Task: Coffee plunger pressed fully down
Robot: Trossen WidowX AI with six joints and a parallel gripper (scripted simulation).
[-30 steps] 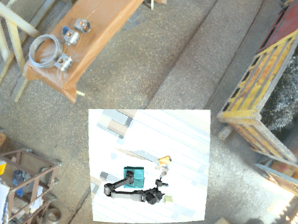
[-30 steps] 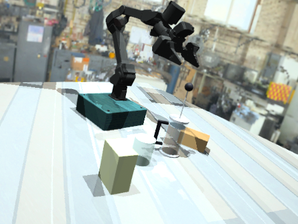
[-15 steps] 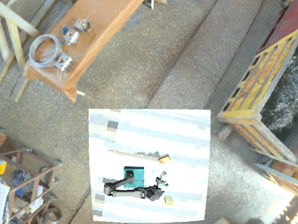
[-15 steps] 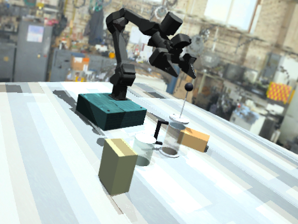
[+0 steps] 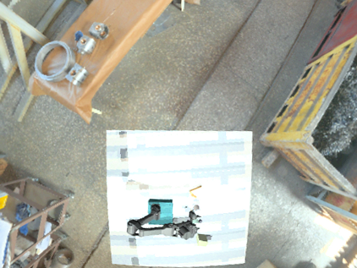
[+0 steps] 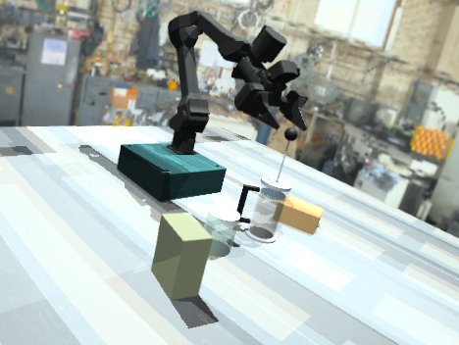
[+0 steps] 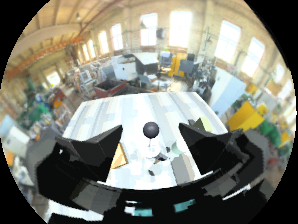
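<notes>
Now: gripper tip 130 mm above the coffee press, 10 mm to the left of it and 10 mm past it. From my gripper tip the other things lie so: orange block 230 mm below, 150 mm to the left, 10 mm behind.
</notes>
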